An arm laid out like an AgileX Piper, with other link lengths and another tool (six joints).
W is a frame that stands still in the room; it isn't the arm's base.
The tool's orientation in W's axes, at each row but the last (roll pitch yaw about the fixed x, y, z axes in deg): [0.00, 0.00, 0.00]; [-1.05, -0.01, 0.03]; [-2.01, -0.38, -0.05]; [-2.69, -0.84, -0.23]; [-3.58, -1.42, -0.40]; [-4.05, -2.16, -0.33]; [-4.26, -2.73, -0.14]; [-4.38, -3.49, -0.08]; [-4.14, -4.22, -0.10]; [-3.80, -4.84, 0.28]
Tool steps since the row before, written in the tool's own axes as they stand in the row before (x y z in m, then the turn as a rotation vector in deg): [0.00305, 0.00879, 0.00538, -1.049, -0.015, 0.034]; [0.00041, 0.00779, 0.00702, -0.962, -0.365, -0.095]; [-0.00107, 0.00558, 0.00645, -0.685, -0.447, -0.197]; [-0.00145, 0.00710, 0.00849, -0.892, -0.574, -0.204]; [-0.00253, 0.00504, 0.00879, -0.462, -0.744, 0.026]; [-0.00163, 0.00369, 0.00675, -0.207, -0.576, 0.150]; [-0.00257, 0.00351, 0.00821, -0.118, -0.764, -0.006]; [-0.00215, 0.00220, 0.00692, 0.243, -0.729, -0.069]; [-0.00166, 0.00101, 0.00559, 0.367, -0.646, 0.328]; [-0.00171, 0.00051, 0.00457, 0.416, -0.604, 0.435]
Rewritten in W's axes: [0.00305, 0.00879, 0.00538, -1.049, -0.015, 0.034]; [0.00040, 0.00792, 0.00688, -0.962, -0.367, -0.088]; [-0.00111, 0.00580, 0.00624, -0.684, -0.453, -0.186]; [-0.00154, 0.00750, 0.00813, -0.892, -0.579, -0.190]; [-0.00270, 0.00560, 0.00839, -0.469, -0.738, 0.061]; [-0.00185, 0.00417, 0.00641, -0.217, -0.563, 0.182]; [-0.00293, 0.00412, 0.00780, -0.122, -0.762, 0.045]; [-0.00255, 0.00273, 0.00659, 0.242, -0.732, 0.002]; [-0.00206, 0.00141, 0.00537, 0.337, -0.621, 0.400]; [-0.00209, 0.00080, 0.00437, 0.377, -0.572, 0.507]
